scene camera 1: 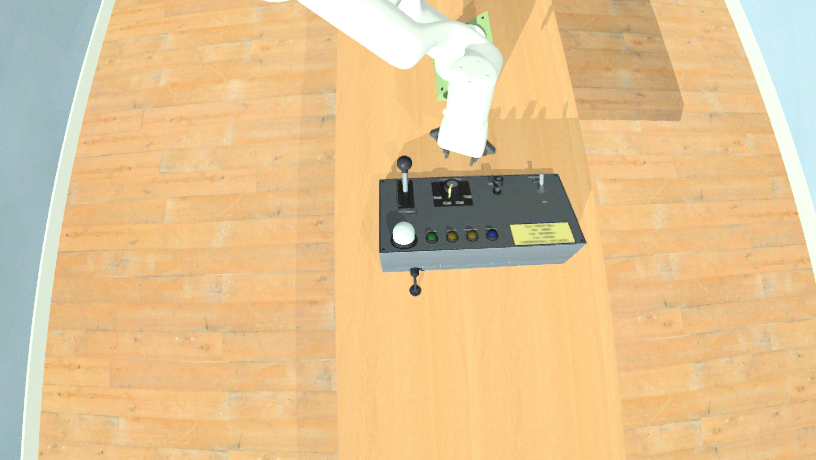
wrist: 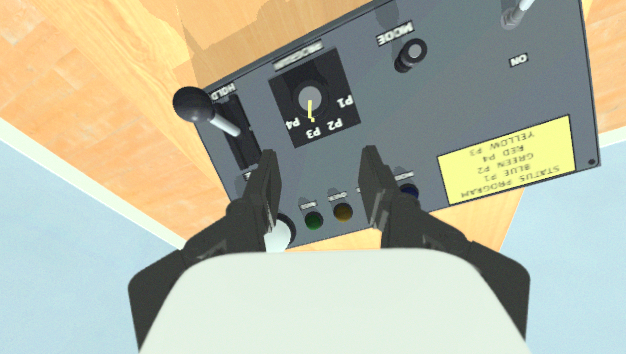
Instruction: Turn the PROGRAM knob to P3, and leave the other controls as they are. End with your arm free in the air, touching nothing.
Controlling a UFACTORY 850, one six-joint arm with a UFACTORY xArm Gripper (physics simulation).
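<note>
The PROGRAM knob (scene camera 1: 452, 184) (wrist: 309, 96) is a round grey-topped knob on a black square plate (wrist: 345, 75) of the dark control box (scene camera 1: 482, 214) (wrist: 400, 115). In the wrist view its yellow pointer line points toward the P3 label (wrist: 313, 132), between P4 (wrist: 293, 123) and P2 (wrist: 334, 124). My gripper (scene camera 1: 460, 158) (wrist: 319, 165) is open with nothing between its fingers. In the scene view it hangs in the air by the box's back edge, apart from the knob.
A black-balled lever (scene camera 1: 404, 164) (wrist: 192, 104) stands left of the knob. The MODE knob (scene camera 1: 497, 184) (wrist: 411, 54) and a toggle switch (scene camera 1: 541, 181) (wrist: 517, 12) are to the right. A white dome (scene camera 1: 403, 233), several coloured lamps and a yellow label (scene camera 1: 541, 233) (wrist: 507, 159) line the front.
</note>
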